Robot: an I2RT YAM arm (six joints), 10 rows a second.
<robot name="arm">
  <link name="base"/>
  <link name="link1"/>
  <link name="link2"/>
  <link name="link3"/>
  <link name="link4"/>
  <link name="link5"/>
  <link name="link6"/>
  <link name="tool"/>
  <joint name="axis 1" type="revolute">
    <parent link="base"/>
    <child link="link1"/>
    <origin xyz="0 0 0.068" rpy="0 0 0"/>
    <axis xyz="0 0 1"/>
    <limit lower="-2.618" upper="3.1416"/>
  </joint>
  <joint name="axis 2" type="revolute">
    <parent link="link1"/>
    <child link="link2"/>
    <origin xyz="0.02 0.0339 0.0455" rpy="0 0 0"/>
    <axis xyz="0 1 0"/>
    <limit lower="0" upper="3.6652"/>
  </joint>
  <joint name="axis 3" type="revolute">
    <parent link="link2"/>
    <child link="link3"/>
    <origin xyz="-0.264 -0.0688 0" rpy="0 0 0"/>
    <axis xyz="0 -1 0"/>
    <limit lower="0" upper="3.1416"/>
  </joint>
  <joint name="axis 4" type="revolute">
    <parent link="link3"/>
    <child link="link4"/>
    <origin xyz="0.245 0.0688 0.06" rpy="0 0 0"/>
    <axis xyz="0 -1 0"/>
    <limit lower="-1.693" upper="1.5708"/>
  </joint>
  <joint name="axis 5" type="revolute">
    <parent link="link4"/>
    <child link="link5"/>
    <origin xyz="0.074 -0.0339 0.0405" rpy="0 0 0"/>
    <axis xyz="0 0 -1"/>
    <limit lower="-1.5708" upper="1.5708"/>
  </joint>
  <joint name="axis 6" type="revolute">
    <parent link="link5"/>
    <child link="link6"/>
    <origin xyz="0.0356 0 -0.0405" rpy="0 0 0"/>
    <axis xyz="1 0 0"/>
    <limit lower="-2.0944" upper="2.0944"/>
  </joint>
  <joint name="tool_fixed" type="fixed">
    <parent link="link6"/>
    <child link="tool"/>
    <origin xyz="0 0 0" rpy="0 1.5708 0"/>
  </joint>
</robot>
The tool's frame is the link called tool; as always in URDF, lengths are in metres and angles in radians.
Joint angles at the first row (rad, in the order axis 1, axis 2, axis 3, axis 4, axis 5, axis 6):
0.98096, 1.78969, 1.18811, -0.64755, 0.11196, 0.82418
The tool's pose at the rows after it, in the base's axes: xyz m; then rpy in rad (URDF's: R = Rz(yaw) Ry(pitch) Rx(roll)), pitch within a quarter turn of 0, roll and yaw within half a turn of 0:
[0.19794 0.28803 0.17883 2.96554 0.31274 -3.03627]
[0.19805 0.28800 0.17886 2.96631 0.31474 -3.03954]
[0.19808 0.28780 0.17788 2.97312 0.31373 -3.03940]
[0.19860 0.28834 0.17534 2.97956 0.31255 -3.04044]
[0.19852 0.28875 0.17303 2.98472 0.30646 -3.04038]
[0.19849 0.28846 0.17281 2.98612 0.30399 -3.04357]
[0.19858 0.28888 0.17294 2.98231 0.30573 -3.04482]
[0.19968 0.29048 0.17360 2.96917 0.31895 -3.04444]
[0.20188 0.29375 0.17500 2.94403 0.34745 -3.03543]
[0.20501 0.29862 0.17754 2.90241 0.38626 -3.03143]
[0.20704 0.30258 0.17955 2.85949 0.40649 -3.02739]
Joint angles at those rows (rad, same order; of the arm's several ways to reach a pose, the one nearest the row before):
0.98097, 1.78971, 1.18813, -0.63193, 0.12074, 0.82724
0.98097, 1.78970, 1.18814, -0.63155, 0.12379, 0.82990
0.98096, 1.79238, 1.18811, -0.63458, 0.12761, 0.83066
0.98097, 1.80039, 1.18813, -0.63231, 0.13142, 0.83258
0.98174, 1.80723, 1.18811, -0.63345, 0.13066, 0.83525
0.98135, 1.80761, 1.18809, -0.63611, 0.13066, 0.83867
0.98172, 1.80761, 1.18810, -0.63230, 0.12990, 0.83944
0.98173, 1.80764, 1.18813, -0.61361, 0.13066, 0.83447
0.98173, 1.80761, 1.18772, -0.57432, 0.13103, 0.81578
0.98172, 1.80762, 1.18810, -0.51748, 0.12798, 0.79632
0.98135, 1.80764, 1.18774, -0.47208, 0.10967, 0.78184

